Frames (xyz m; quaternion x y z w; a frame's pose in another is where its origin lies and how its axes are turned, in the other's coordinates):
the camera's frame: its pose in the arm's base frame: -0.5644 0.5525 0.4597 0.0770 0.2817 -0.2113 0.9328
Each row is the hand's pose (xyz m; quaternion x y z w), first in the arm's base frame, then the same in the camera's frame.
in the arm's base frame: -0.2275 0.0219 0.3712 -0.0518 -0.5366 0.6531 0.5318
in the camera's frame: 0.4889 -0.3317 0.2321 -0.1599 -0.6110 0.7483 0.2029
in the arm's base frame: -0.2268 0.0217 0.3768 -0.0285 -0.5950 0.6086 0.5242
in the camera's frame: 0.4863 -0.3314 0.2371 -0.1127 -0.6618 0.7162 0.1906
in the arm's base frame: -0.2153 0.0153 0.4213 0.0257 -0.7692 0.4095 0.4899
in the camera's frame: 0.4724 -0.3311 0.2814 0.0334 -0.8185 0.5519 0.1557
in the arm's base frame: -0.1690 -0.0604 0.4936 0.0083 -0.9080 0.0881 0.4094
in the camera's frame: 0.4934 -0.3771 0.3840 0.1433 -0.9538 0.2409 0.1081
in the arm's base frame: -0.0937 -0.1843 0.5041 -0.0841 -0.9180 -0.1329 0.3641
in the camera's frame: 0.5877 -0.4552 0.4624 0.1249 -0.9868 0.0000 0.1026
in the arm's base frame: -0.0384 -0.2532 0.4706 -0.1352 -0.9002 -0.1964 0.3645
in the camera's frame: 0.6721 -0.4938 0.4800 0.0914 -0.9860 -0.0749 0.1175
